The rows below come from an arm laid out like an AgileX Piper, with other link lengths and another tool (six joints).
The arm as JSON. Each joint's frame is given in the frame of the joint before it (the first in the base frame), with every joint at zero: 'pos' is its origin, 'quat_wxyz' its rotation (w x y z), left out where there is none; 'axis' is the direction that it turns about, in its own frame. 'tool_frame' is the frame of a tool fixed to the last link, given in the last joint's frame.
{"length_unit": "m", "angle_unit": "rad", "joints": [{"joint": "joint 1", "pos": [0.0, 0.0, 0.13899], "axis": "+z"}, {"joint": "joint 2", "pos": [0.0, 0.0, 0.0], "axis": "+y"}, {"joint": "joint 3", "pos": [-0.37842, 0.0, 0.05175], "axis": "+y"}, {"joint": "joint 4", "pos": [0.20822, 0.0, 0.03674], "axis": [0.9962, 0.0, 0.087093]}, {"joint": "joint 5", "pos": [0.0, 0.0, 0.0], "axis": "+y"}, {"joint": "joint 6", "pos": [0.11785, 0.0, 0.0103], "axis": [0.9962, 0.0, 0.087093]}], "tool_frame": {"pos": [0.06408, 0.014, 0.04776], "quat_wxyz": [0.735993, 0.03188, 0.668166, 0.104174]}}
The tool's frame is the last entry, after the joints.
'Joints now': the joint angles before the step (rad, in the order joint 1, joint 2, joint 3, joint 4, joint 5, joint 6). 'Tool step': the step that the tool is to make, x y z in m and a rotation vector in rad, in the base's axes. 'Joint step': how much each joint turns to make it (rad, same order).
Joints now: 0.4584 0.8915 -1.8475 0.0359 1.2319 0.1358
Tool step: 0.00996 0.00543 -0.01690 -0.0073 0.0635 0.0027
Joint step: 0.0000 0.0000 0.0597 0.0077 -0.0001 0.0179
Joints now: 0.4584 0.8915 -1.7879 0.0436 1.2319 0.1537
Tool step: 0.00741 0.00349 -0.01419 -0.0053 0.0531 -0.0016
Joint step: -0.0001 0.0000 0.0467 0.0038 0.0025 0.0173
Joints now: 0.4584 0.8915 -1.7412 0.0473 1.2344 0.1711
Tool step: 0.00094 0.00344 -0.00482 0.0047 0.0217 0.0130
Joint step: 0.0000 0.0000 0.0156 0.0175 0.0016 0.0036
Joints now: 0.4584 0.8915 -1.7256 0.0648 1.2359 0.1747
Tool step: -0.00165 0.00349 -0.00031 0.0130 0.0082 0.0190
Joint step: -0.0002 0.0000 0.0026 0.0243 -0.0010 0.0005
